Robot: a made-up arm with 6 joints.
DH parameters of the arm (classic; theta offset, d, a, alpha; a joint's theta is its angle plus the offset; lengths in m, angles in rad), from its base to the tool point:
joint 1: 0 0.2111 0 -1.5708
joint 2: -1.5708 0 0.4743 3.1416
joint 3: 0 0 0 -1.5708
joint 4: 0 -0.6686 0 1.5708
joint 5: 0 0.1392 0 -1.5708
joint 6: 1.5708 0 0 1.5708
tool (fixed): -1.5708 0 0 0
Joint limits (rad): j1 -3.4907..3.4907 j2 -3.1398..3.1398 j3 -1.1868..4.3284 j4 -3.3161..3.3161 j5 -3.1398..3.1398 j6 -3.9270..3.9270
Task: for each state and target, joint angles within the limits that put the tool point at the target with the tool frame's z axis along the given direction. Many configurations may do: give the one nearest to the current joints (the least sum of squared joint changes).
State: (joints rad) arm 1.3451 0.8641 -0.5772 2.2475 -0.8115 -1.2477
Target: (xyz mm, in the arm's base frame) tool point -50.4 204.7 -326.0 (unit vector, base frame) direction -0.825 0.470 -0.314
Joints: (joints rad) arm 1.2318 1.4251 -0.7115 2.5508 -0.5871 -1.2503
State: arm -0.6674 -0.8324 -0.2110 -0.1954 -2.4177 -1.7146
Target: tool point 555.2 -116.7 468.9 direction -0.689 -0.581 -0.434
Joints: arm -0.0627 -0.1771 -0.3236 -0.9438 -1.8975 -2.2309
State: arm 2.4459 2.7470 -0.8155 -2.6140 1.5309 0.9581
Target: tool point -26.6 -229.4 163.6 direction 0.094 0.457 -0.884
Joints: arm 1.6144 1.9368 -1.1868 -1.8367 1.8488 1.0995
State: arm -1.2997 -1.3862 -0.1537 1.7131 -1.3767 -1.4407
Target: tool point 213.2 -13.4 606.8 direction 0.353 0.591 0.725
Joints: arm -0.5171 -1.2133 -1.0195 2.3096 -1.3684 -1.4128
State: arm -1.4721 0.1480 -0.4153 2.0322 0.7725 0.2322
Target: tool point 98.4 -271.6 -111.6 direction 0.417 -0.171 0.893
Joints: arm -1.4132 0.7171 -1.0841 1.9735 1.2133 -0.1739
